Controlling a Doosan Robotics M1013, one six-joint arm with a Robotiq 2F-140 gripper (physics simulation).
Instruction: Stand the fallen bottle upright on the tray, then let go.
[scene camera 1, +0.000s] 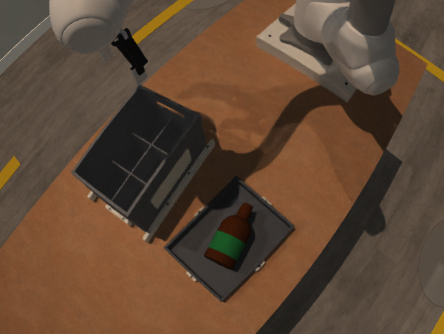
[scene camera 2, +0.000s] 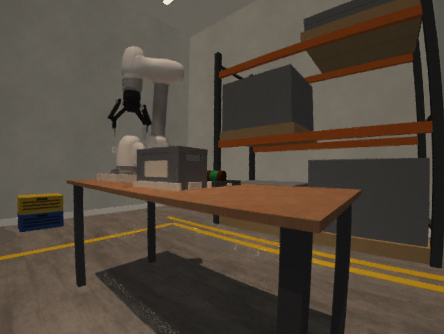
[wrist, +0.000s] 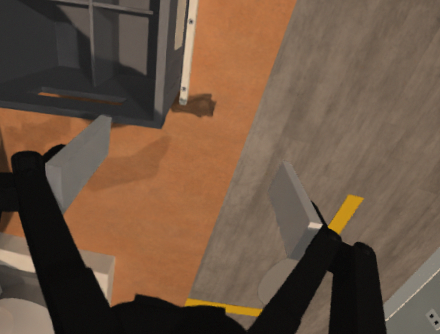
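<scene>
What I can see is my gripper (scene camera 1: 124, 68), and scene camera 2 has it (scene camera 2: 130, 138) as well. The wrist view gives me the gripper (wrist: 195, 157) too.
</scene>
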